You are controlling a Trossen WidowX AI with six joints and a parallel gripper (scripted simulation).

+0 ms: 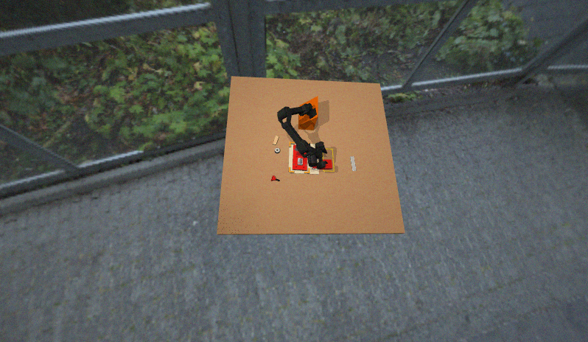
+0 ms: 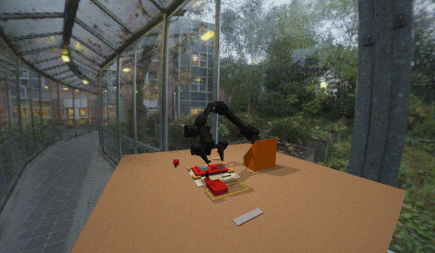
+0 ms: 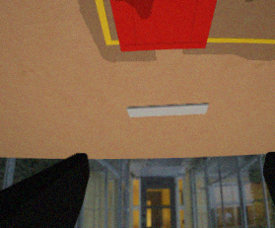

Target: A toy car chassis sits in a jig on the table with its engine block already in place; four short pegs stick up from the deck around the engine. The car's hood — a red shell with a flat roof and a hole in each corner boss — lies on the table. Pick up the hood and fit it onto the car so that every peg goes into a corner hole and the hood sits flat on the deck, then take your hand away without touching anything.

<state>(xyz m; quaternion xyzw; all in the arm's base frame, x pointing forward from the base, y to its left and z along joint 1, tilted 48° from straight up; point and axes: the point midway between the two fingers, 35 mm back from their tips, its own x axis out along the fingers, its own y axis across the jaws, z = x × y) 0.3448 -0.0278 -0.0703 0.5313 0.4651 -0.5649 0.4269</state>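
Right now the red hood is 12 cm below my gripper tip and 1 cm to the left of it. Also, from my gripper tip: grey engine block (17 cm to the right, 11 cm below, 3 cm behind); then jig (16 cm to the right, 12 cm below, 6 cm behind); then grey bar (23 cm to the left, 13 cm below, 1 cm ahead).
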